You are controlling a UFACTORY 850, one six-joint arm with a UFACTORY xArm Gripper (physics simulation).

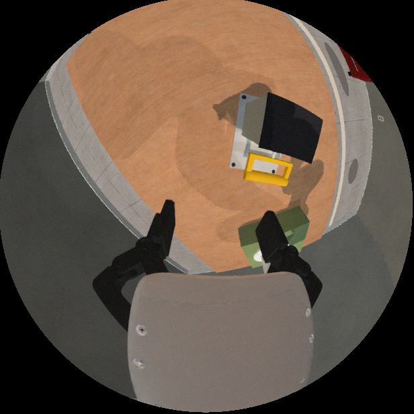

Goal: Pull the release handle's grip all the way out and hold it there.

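Observation:
The release handle's yellow grip [266, 178] is a rectangular loop at the lower side of a housing with a black top [292, 127] and grey-beige side, on a light metal base plate [238, 137] with dark screws. A short light rod joins the grip to the housing. My gripper [220, 216] is open and empty, its black fingers wide apart. The grip lies beyond the fingertips, ahead of the right finger and a little to the left of the housing's right edge. How far the fingers are above the table cannot be told.
A green box [299, 222] with a white round part lies partly behind the right finger. The wooden table top [150, 100] has a grey border on the left and right. Part of a red object [356, 67] shows at the upper right, beyond the table's edge.

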